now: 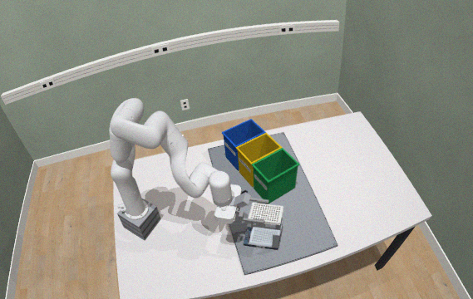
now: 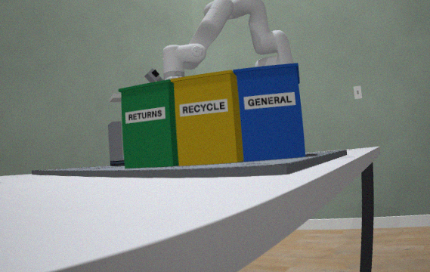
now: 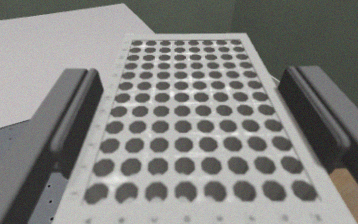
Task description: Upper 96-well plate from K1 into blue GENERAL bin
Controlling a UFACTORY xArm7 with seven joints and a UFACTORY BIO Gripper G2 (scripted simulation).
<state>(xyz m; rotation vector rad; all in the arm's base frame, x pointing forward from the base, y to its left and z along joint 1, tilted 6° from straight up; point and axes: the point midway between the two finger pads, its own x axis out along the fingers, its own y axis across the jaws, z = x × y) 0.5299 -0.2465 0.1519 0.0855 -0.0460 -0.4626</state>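
Now: hand 52 cm to the right of the blue general bin, 14 cm above it and 6 cm short of it. Also, from my hand: green returns bin 26 cm to the left, 15 cm ahead, 14 cm below; then grey mat 24 cm to the left, 24 cm below, 11 cm ahead; then yellow recycle bin 39 cm to the left, 14 cm below, 10 cm ahead.
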